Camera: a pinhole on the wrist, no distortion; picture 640 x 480 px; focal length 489.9 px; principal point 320.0 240.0 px. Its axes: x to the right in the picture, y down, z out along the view. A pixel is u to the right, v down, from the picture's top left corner.
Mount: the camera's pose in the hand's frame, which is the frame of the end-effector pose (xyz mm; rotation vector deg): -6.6 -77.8 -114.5 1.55 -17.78 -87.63
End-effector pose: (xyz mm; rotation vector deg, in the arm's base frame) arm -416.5 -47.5 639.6 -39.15 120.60 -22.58
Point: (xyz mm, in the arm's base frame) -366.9 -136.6 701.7
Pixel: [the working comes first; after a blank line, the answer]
In the camera's frame: 62.4 20.2 110.7

596 329
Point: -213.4 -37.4 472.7
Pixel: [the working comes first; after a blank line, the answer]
In the camera's frame: -33.4 95.1 377.2

277 364
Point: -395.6 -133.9 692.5
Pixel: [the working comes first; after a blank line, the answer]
In the camera's frame: 43.4 34.7 92.1

551 424
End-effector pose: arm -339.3 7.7 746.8 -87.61 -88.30 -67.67
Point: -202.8 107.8 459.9
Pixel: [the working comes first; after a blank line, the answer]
In the camera's frame: -100.0 -147.0 398.1

197 59
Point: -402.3 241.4 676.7
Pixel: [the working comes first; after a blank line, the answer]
In the camera's frame: 78.8 111.3 321.0

440 410
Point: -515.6 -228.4 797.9
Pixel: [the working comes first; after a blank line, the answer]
In the camera's frame: 39.2 -54.7 -147.1

behind the camera
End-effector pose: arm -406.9 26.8 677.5 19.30 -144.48 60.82
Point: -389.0 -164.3 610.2
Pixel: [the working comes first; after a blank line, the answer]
In the camera's frame: 69.6 35.9 282.5

441 302
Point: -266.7 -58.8 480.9
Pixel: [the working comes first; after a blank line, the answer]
In the camera's frame: -44.9 -133.2 315.7

250 33
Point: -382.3 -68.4 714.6
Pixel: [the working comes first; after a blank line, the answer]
In the camera's frame: 47.5 38.5 142.4

483 372
